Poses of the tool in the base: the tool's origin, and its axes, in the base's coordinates. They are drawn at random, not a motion.
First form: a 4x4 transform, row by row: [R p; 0 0 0 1], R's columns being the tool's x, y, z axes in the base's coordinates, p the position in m. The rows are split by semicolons.
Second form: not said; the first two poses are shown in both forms.
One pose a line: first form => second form
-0.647 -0.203 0.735 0.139; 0.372 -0.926 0.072 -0.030; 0.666 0.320 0.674 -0.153; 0 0 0 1 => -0.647 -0.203 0.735 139; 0.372 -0.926 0.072 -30; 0.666 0.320 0.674 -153; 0 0 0 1
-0.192 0.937 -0.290 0.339; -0.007 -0.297 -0.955 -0.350; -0.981 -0.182 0.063 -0.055; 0 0 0 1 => -0.192 0.937 -0.290 339; -0.007 -0.297 -0.955 -350; -0.981 -0.182 0.063 -55; 0 0 0 1
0.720 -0.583 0.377 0.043; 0.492 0.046 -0.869 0.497; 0.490 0.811 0.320 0.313; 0 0 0 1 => 0.720 -0.583 0.377 43; 0.492 0.046 -0.869 497; 0.490 0.811 0.320 313; 0 0 0 1
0.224 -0.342 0.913 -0.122; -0.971 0.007 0.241 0.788; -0.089 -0.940 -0.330 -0.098; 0 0 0 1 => 0.224 -0.342 0.913 -122; -0.971 0.007 0.241 788; -0.089 -0.940 -0.330 -98; 0 0 0 1
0.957 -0.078 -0.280 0.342; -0.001 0.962 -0.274 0.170; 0.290 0.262 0.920 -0.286; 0 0 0 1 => 0.957 -0.078 -0.280 342; -0.001 0.962 -0.274 170; 0.290 0.262 0.920 -286; 0 0 0 1
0.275 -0.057 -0.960 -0.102; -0.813 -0.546 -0.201 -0.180; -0.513 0.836 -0.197 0.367; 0 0 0 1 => 0.275 -0.057 -0.960 -102; -0.813 -0.546 -0.201 -180; -0.513 0.836 -0.197 367; 0 0 0 1
